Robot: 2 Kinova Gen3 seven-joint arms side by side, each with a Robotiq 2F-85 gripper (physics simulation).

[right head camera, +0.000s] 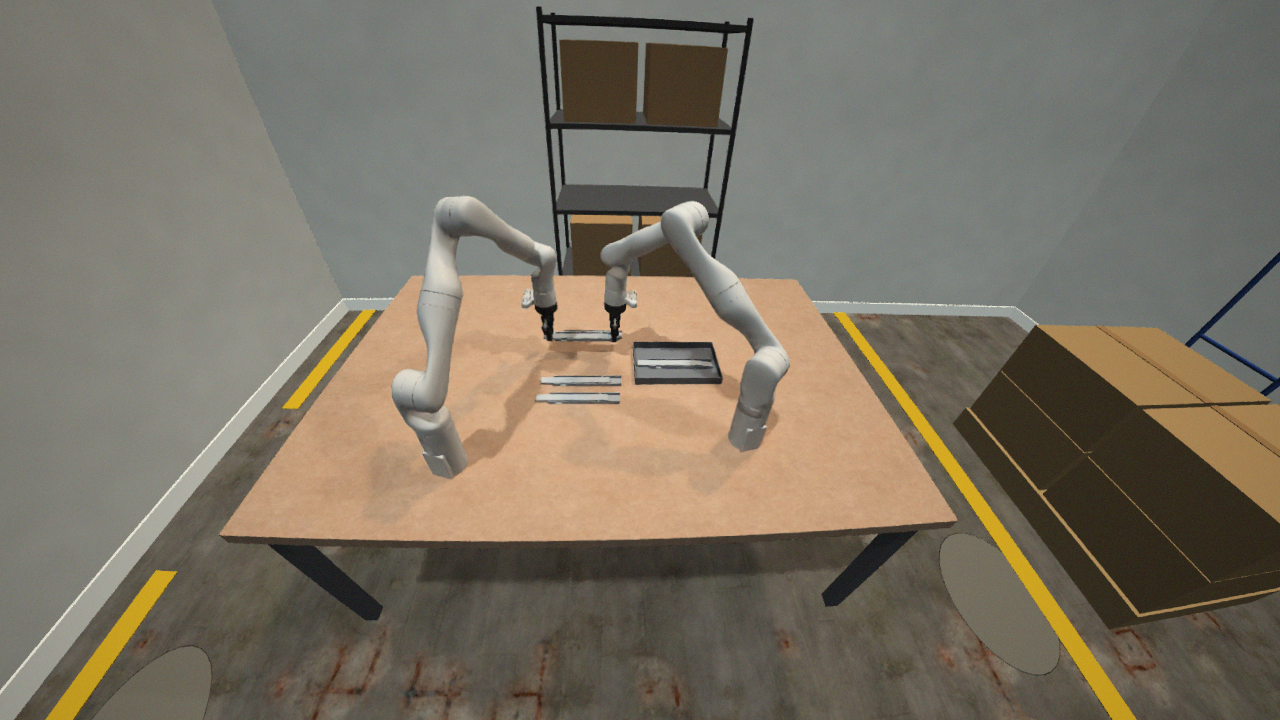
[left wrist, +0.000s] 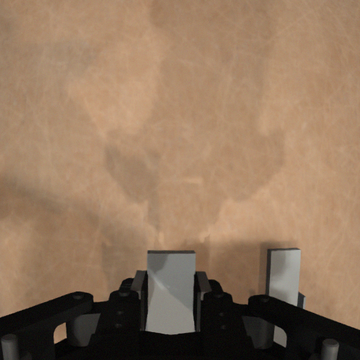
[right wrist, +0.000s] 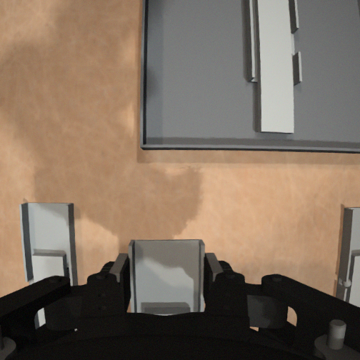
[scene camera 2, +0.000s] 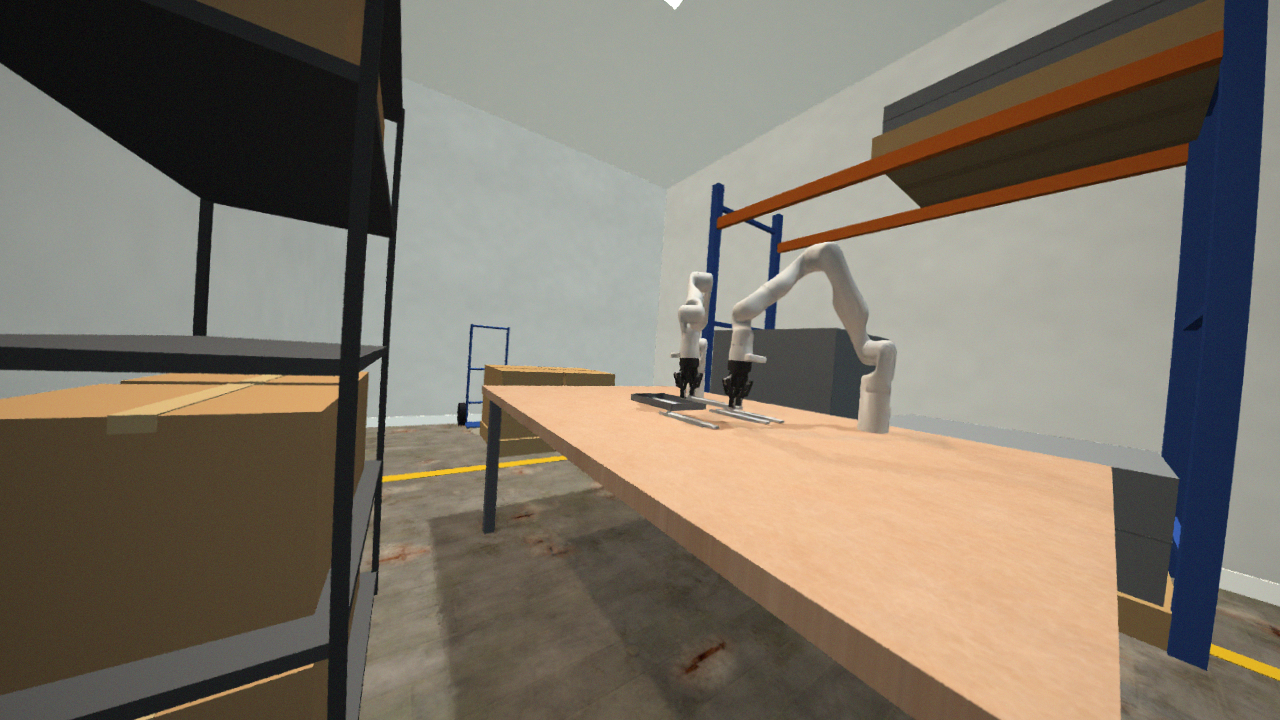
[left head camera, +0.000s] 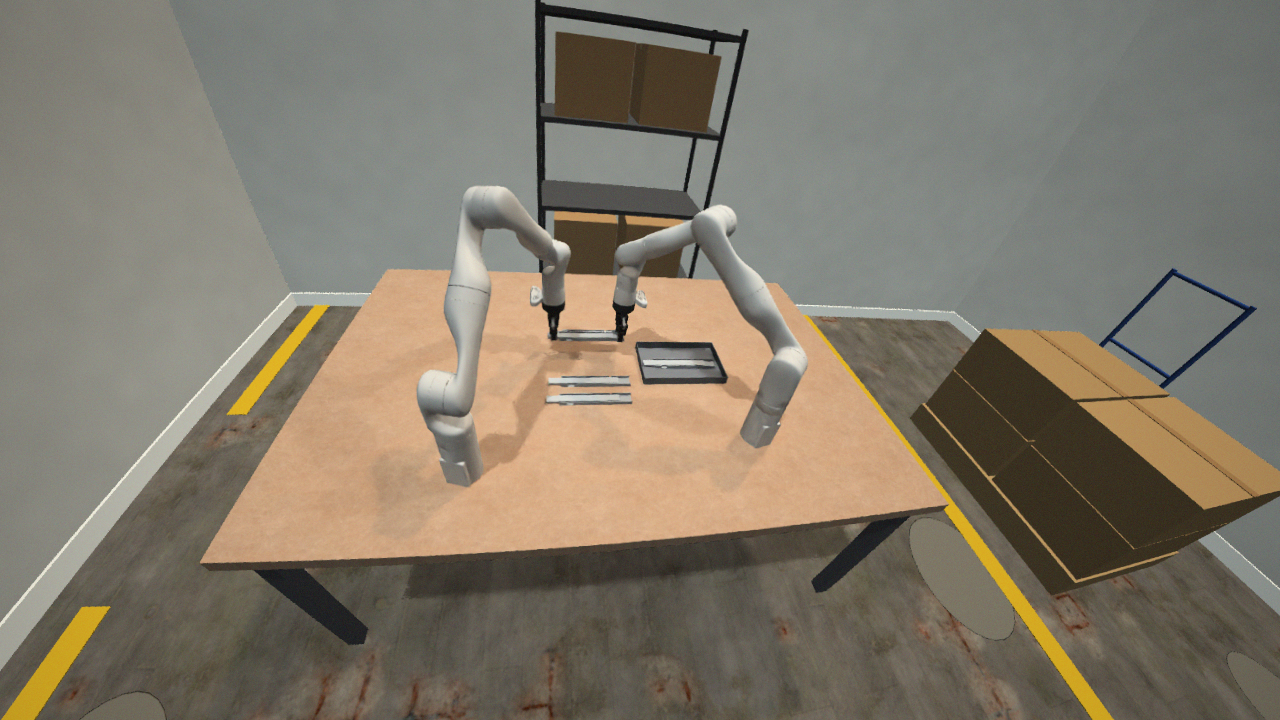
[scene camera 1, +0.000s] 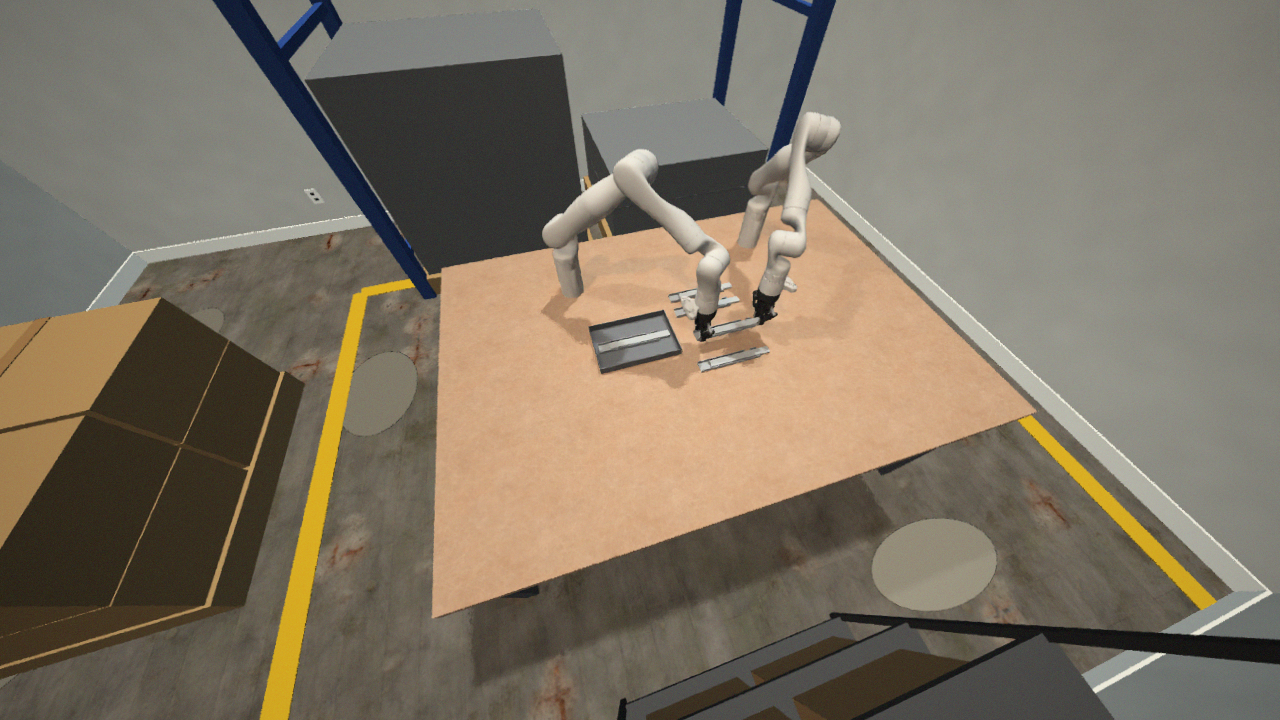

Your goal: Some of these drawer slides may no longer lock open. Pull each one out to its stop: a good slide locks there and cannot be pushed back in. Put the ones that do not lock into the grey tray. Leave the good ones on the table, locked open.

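Places are measured from the left arm's base along level axes (x right, y back, z down), in centimetres.
Pixels of known places: left gripper, fingertip midpoint: point(right head camera: 550, 337) point(scene camera 2: 734, 409) point(left head camera: 553, 337) point(scene camera 1: 757, 321); right gripper, fingertip midpoint: point(right head camera: 614, 338) point(scene camera 2: 687, 399) point(left head camera: 618, 337) point(scene camera 1: 699, 335); left arm's base at its link origin: point(right head camera: 451, 463) point(scene camera 2: 871, 431) point(left head camera: 465, 470) point(scene camera 1: 747, 242); right arm's base at its link origin: point(right head camera: 743, 438) point(left head camera: 754, 435) point(scene camera 1: 572, 290).
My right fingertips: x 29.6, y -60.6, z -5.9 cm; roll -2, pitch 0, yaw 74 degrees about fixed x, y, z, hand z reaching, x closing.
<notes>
Ahead of a thing's pixels: the offset from my right fingertips to its middle. "*": to the spot under its first point. Level surfaces: height alone.
My left gripper point(left head camera: 552, 337) point(scene camera 1: 762, 318) point(left wrist: 170, 287) and right gripper point(left head camera: 621, 338) point(scene camera 1: 703, 334) point(right wrist: 167, 280) are shut on opposite ends of one grey metal slide {dz -0.8, dx -13.2, dy +3.8 cm} point(scene camera 1: 733, 327). It is level, pushed in short, and slightly above the table. Behind it in the head views lies another slide {dz +5.2, dx -14.6, dy -5.5 cm} point(scene camera 1: 733, 359) point(left wrist: 284, 270) point(right wrist: 48, 227), largely overlapped there. Two slides, one {* dz +4.8, dx -6.1, dy +20.2 cm} point(left head camera: 588, 381) point(right head camera: 580, 381) and the other {* dz +4.8, dx -4.4, dy +27.8 cm} point(left head camera: 588, 398) point(right head camera: 577, 398), lie parallel nearer the arm bases. The grey tray {dz +4.4, dx +23.5, dy +1.7 cm} point(left head camera: 682, 382) point(right wrist: 200, 100) holds one slide {dz +5.0, dx +21.5, dy +2.3 cm} point(left head camera: 678, 364) point(right wrist: 276, 90). Whether any lock is engaged cannot be seen.
The tray stands right of the held slide in the head views, close to my right gripper. The wooden table {dz +5.9 cm} point(left head camera: 626, 501) carries both arm bases. A black shelf rack point(right head camera: 545, 116) stands behind the table. Stacked boxes point(left head camera: 1092, 447) stand on the floor at the right.
</notes>
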